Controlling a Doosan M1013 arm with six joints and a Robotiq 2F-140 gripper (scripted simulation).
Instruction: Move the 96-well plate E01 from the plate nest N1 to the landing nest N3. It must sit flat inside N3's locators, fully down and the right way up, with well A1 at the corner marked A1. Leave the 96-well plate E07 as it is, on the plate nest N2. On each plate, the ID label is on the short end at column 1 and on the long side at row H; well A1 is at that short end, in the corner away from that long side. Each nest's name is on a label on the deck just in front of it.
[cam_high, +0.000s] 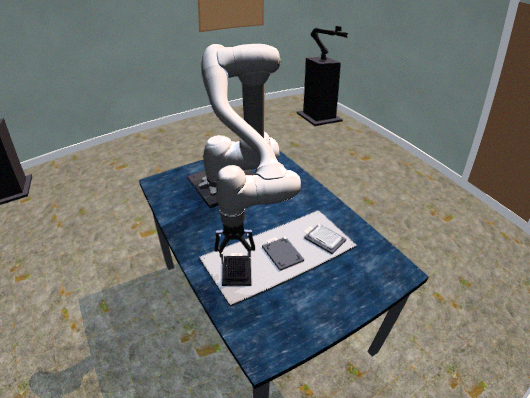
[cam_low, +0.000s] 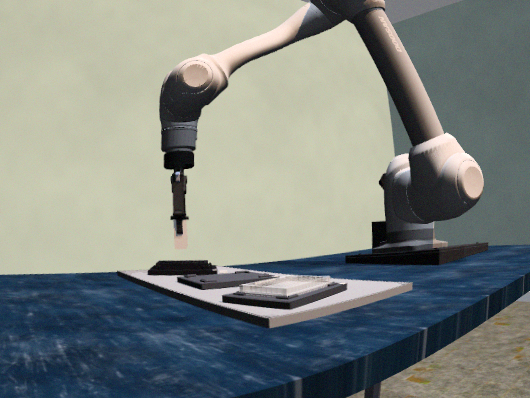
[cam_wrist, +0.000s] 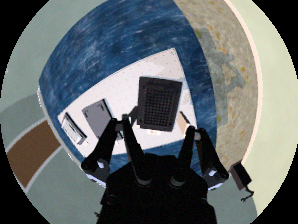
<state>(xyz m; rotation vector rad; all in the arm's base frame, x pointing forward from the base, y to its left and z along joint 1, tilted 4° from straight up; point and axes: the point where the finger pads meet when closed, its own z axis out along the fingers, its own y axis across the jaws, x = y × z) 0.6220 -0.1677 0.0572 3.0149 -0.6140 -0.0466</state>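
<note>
Now: hand 6 cm above the dark 96-well plate. Also, from my hand: dark nest: 1 cm behind, 22 cm to the left, 8 cm below; clear 96-well plate: 44 cm to the left, 7 cm below.
</note>
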